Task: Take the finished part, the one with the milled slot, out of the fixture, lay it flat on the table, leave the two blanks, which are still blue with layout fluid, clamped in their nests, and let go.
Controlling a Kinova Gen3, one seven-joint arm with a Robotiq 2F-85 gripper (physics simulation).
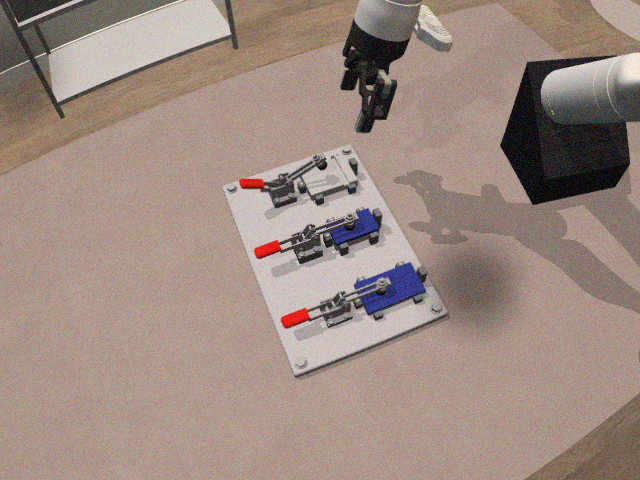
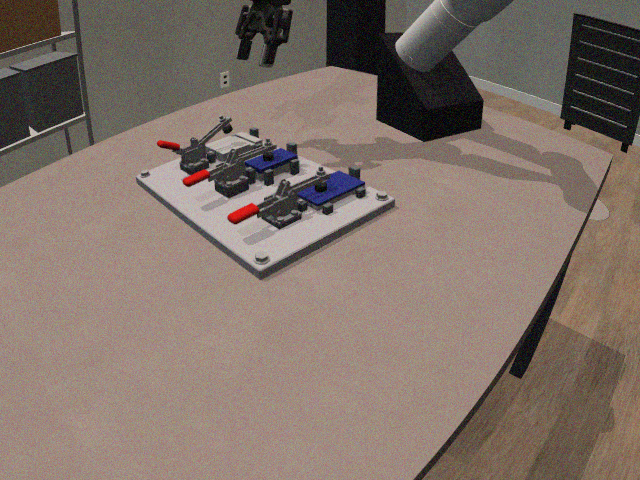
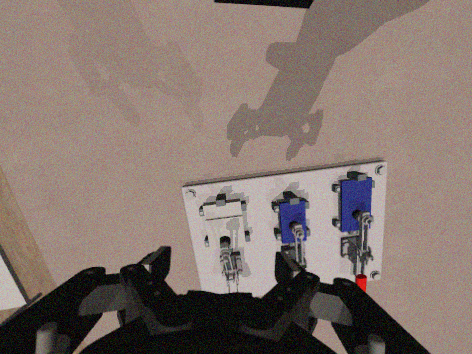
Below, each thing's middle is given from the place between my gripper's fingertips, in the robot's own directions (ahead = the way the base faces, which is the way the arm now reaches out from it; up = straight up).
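Scene:
The fixture plate (image 1: 286, 286) lies 80 mm ahead of my hand and 100 mm to the left of it, 170 mm below it. Then there is the finished part (image 1: 337, 176), which is 10 mm to the right of my hand, 40 mm ahead of it and 150 mm below it. Going by their middles, the finished part is the nearest to my hand of the things named here.

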